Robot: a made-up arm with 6 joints. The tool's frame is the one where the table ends. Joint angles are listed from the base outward.
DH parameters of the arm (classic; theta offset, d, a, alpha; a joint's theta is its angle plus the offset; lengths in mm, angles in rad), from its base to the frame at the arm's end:
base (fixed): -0.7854 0 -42.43 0
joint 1: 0.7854 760 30 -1.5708
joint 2: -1.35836 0 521.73 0
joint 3: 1.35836 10 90 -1.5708
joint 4: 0 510 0 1.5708
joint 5: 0 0 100 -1.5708
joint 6: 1.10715 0 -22.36 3.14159
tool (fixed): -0.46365 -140 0 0
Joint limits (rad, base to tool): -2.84..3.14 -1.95..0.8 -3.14..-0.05 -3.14..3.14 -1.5..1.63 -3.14..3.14
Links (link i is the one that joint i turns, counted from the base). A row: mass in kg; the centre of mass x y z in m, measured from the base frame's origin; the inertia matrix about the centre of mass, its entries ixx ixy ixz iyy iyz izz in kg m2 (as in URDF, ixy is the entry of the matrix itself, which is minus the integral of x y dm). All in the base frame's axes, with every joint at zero. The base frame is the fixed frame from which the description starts. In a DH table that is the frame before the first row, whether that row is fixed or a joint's. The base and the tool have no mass.
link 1: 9.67; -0.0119 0.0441 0.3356; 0.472 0 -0.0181 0.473 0 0.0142
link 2: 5.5; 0.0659 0.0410 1.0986; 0.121 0 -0.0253 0.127 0 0.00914
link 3: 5.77; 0.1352 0.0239 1.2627; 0.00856 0.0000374 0 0.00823 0 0.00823
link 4: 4.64; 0.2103 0.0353 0.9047; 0.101 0 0 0.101 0 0.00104
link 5: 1.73; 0.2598 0.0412 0.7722; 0.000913 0 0 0.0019 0 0.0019
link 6: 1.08; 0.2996 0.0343 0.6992; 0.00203 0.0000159 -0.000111 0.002 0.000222 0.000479
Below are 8 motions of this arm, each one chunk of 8 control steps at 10 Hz.
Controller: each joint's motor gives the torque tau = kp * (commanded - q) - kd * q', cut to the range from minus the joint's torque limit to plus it. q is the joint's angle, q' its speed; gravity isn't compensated. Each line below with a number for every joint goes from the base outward.
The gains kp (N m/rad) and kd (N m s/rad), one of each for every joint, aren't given. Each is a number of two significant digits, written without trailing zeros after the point. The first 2 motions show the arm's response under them.
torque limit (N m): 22 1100 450 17 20 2.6
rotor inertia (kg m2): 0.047 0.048 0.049 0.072 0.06 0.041
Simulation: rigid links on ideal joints. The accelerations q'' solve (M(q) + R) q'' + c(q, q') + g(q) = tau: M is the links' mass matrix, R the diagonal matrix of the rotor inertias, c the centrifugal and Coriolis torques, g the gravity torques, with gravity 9.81 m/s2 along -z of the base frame. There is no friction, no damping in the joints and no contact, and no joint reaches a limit. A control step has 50 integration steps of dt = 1/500 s. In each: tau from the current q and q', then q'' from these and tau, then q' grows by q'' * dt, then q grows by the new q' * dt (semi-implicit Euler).
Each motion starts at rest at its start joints. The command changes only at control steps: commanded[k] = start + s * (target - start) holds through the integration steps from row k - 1 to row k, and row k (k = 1, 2, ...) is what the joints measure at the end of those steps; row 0 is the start. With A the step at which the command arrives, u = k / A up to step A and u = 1 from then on. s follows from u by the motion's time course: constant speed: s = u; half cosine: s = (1 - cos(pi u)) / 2; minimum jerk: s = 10 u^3 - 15 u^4 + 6 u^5; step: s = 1 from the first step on.
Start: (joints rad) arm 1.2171 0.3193 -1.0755 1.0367 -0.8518 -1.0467
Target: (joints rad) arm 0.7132 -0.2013 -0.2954 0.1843 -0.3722 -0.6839
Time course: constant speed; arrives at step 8
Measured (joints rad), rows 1 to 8:
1: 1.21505 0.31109 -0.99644 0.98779 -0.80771 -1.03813
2: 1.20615 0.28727 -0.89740 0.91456 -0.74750 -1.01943
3: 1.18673 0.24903 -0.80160 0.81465 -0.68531 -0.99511
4: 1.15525 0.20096 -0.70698 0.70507 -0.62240 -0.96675
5: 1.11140 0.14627 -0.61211 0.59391 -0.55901 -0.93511
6: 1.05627 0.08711 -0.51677 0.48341 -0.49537 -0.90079
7: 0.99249 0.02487 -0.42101 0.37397 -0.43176 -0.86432
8: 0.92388 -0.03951 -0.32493 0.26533 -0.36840 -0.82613
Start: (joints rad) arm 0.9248 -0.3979 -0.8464 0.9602 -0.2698 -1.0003
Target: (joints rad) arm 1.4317 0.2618 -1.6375 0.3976 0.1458 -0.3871
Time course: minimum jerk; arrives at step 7
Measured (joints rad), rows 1 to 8:
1: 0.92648 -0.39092 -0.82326 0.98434 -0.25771 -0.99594
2: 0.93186 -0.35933 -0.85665 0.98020 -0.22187 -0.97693
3: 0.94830 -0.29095 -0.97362 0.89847 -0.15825 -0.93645
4: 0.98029 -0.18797 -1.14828 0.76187 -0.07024 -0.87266
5: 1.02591 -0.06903 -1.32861 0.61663 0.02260 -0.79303
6: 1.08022 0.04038 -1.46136 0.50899 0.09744 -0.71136
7: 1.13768 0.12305 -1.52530 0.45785 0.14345 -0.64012
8: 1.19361 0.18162 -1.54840 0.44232 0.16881 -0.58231
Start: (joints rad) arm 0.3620 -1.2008 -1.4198 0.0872 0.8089 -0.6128
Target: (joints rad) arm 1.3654 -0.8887 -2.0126 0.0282 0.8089 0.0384
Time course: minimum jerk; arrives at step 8
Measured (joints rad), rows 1 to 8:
1: 0.36290 -1.21094 -1.41355 0.09024 0.81056 -0.60857
2: 0.37038 -1.21036 -1.44118 0.08826 0.81057 -0.59451
3: 0.39477 -1.19322 -1.51260 0.07929 0.80912 -0.56306
4: 0.44630 -1.15976 -1.62334 0.06476 0.80424 -0.50966
5: 0.52977 -1.11546 -1.75288 0.04827 0.79543 -0.43698
6: 0.64209 -1.06904 -1.87256 0.03478 0.78464 -0.35421
7: 0.77274 -1.02907 -1.95755 0.02817 0.77521 -0.27363
8: 0.90662 -0.99975 -2.00016 0.02853 0.77038 -0.20488

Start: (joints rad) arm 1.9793 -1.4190 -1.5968 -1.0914 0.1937 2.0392
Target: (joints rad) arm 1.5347 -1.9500 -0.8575 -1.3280 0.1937 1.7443
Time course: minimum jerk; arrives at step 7
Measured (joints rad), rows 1 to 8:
1: 1.97875 -1.43766 -1.58838 -1.10381 0.16909 2.03830
2: 1.97610 -1.47398 -1.54221 -1.11607 0.14813 2.03127
3: 1.96770 -1.53593 -1.42734 -1.15233 0.14080 2.01349
4: 1.94753 -1.62201 -1.26210 -1.21158 0.14016 1.98394
5: 1.91120 -1.71823 -1.09152 -1.27695 0.13996 1.94653
6: 1.85929 -1.80470 -0.96202 -1.32928 0.13788 1.90836
7: 1.79822 -1.86798 -0.89454 -1.35611 0.13534 1.87551
8: 1.73668 -1.91128 -0.86820 -1.36036 0.13383 1.84900

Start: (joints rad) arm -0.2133 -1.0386 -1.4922 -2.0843 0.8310 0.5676
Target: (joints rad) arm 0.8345 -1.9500 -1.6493 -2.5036 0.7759 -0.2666
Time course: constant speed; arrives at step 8
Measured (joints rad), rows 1 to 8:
1: -0.20524 -1.08029 -1.47860 -2.13592 0.80425 0.55333
2: -0.18015 -1.14772 -1.48920 -2.18910 0.78196 0.52061
3: -0.13876 -1.23266 -1.51311 -2.23471 0.76912 0.47230
4: -0.08470 -1.32926 -1.54207 -2.27824 0.76085 0.41185
5: -0.02096 -1.43354 -1.57269 -2.32179 0.75520 0.34201
6: 0.05074 -1.54277 -1.60375 -2.36579 0.75160 0.26495
7: 0.12968 -1.65510 -1.63474 -2.41032 0.74988 0.18232
8: 0.21582 -1.76923 -1.66537 -2.45550 0.74995 0.09542

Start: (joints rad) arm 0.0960 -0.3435 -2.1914 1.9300 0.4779 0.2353
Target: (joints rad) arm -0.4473 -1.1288 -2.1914 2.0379 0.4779 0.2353
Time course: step
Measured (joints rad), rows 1 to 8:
1: 0.01708 -0.55899 -2.10492 2.08075 0.46114 0.22821
2: -0.05904 -0.75452 -2.17196 2.04478 0.44523 0.22904
3: -0.11837 -0.89486 -2.21490 2.00952 0.43874 0.23294
4: -0.17121 -0.99000 -2.22993 2.00372 0.43239 0.23656
5: -0.22028 -1.05357 -2.23221 2.00851 0.42887 0.23930
6: -0.26580 -1.09604 -2.23062 2.01400 0.42781 0.24129
7: -0.30723 -1.12451 -2.22853 2.01783 0.42804 0.24276
8: -0.34396 -1.14365 -2.22683 2.02017 0.42873 0.24385

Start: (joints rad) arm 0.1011 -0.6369 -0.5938 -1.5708 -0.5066 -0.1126
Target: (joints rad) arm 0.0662 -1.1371 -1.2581 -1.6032 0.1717 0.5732
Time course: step
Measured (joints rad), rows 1 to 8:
1: 0.08605 -0.78162 -0.88928 -1.71282 -0.10983 -0.00673
2: 0.07302 -0.90323 -1.09930 -1.63936 0.06433 0.11493
3: 0.07327 -0.98975 -1.18364 -1.62204 0.10765 0.21339
4: 0.07690 -1.04848 -1.21266 -1.63343 0.11762 0.29126
5: 0.07912 -1.08801 -1.22170 -1.64482 0.12060 0.35277
6: 0.07956 -1.11473 -1.22435 -1.65107 0.12185 0.40135
7: 0.07877 -1.13287 -1.22511 -1.65378 0.12251 0.43967
8: 0.07735 -1.14521 -1.22535 -1.65478 0.12290 0.46989

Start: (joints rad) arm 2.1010 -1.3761 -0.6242 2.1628 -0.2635 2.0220
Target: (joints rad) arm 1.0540 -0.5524 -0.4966 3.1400 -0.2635 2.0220
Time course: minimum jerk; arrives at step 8
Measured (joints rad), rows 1 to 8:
1: 2.09975 -1.38260 -0.59609 2.19804 -0.27551 2.02115
2: 2.09072 -1.36500 -0.57340 2.27178 -0.28400 2.01999
3: 2.06101 -1.30819 -0.55262 2.39555 -0.28568 2.01938
4: 1.99564 -1.20956 -0.52643 2.57641 -0.28105 2.01914
5: 1.88525 -1.08138 -0.49624 2.78273 -0.27147 2.01917
6: 1.73747 -0.94645 -0.46807 2.96395 -0.25941 2.01970
7: 1.58203 -0.82895 -0.44792 3.07830 -0.24720 2.02101
8: 1.45100 -0.74272 -0.43776 3.12167 -0.23758 2.02286

